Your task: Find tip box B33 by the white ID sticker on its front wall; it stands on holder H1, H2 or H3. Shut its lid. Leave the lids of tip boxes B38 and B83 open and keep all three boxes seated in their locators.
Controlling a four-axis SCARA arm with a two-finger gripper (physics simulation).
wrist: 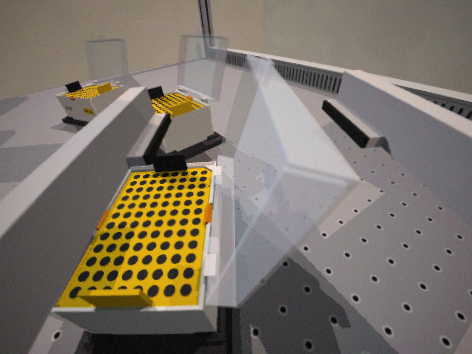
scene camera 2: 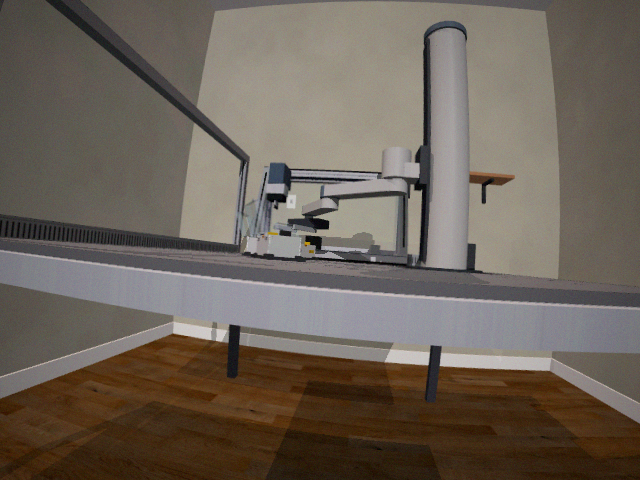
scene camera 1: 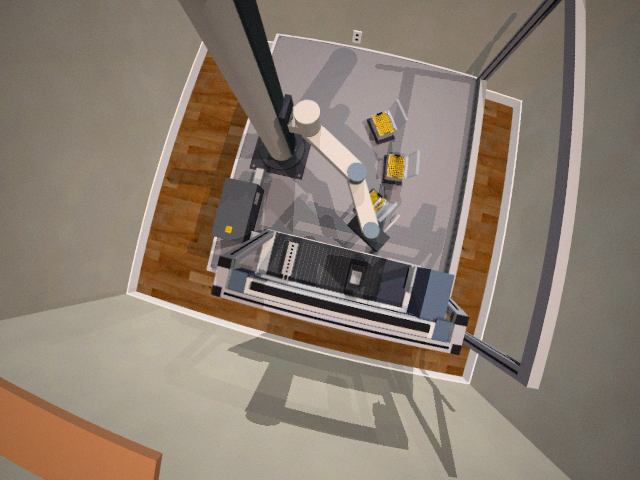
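Pixels of known places: gripper, between the fingertips: (wrist: pixel 246 96) (scene camera 2: pixel 283 226) (scene camera 1: pixel 389 206); arm's base, origin of its link: (scene camera 1: pixel 282 149).
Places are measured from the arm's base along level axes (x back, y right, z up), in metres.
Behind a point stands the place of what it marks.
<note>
Three white tip boxes with yellow perforated tops have clear open lids. The nearest box (wrist: pixel 145 235) {y 0.213, x -0.525, z 0.070 m} (scene camera 1: pixel 377 200) fills the lower left of the wrist view; its lid (wrist: pixel 305 195) {y 0.293, x -0.571, z 0.150 m} leans out to the right. The middle box (wrist: pixel 192 125) (scene camera 1: pixel 395 166) has its lid (wrist: pixel 202 62) {y -0.026, x -0.687, z 0.120 m} (scene camera 1: pixel 412 163) {y -0.036, x -0.682, z 0.110 m} upright. The far box (wrist: pixel 82 105) (scene camera 1: pixel 382 125) has its lid (wrist: pixel 106 57) {y -0.281, x -0.560, z 0.123 m} (scene camera 1: pixel 398 114) {y -0.274, x -0.562, z 0.118 m} upright. I cannot read an ID on any box. My gripper (wrist: pixel 246 96) {y 0.216, x -0.608, z 0.143 m} (scene camera 1: pixel 397 210) {y 0.216, x -0.608, z 0.143 m} (scene camera 2: pixel 281 227) {y 0.216, x -0.608, z 0.143 m} is open, its fingers spread above and either side of the nearest lid, holding nothing.
A framed deck machine (scene camera 1: pixel 341 307) {y 0.638, x -0.452, z 0.521 m} stands beside the nearest box, with a blue-grey block (scene camera 1: pixel 433 293) {y 0.536, x -0.723, z 0.501 m} at its end. A grey cabinet (scene camera 1: pixel 237 209) {y 0.395, x 0.102, z 0.128 m} stands near the column (scene camera 1: pixel 242 77) {y 0.070, x -0.026, z 0.637 m} (scene camera 2: pixel 447 144) {y -0.072, x -0.019, z 0.418 m}. A slotted rail (wrist: pixel 300 72) {y -0.099, x -1.004, z 0.040 m} runs along the table edge behind the lids.
</note>
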